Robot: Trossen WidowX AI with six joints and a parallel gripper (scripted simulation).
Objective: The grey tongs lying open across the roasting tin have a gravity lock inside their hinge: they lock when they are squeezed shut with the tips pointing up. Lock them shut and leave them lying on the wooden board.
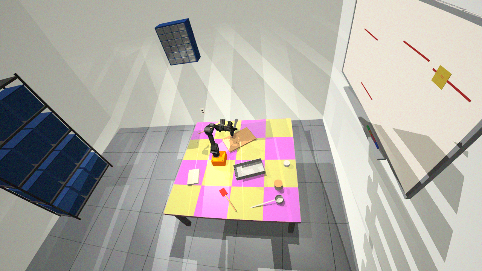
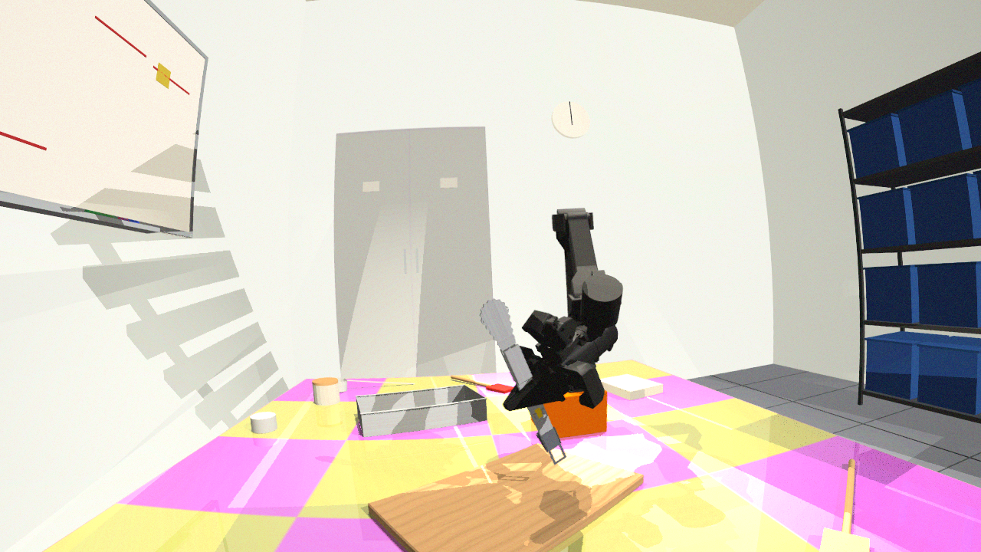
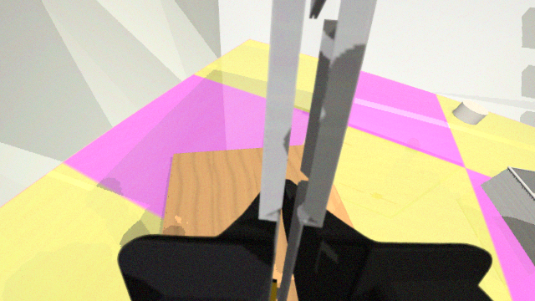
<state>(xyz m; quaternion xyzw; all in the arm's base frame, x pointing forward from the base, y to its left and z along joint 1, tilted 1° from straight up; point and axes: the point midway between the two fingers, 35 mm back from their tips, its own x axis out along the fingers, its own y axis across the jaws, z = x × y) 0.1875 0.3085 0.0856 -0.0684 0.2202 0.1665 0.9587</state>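
Now: gripper tip 10 mm past the wooden board, 20 mm to the left of it and 160 mm above it. The rest, counted from my gripper tip: white block 460 mm behind, 540 mm to the right, 150 mm below; then grey roasting tin 150 mm ahead, 460 mm to the right, 140 mm below; then small white cylinder 540 mm ahead, 400 mm to the right, 150 mm below.
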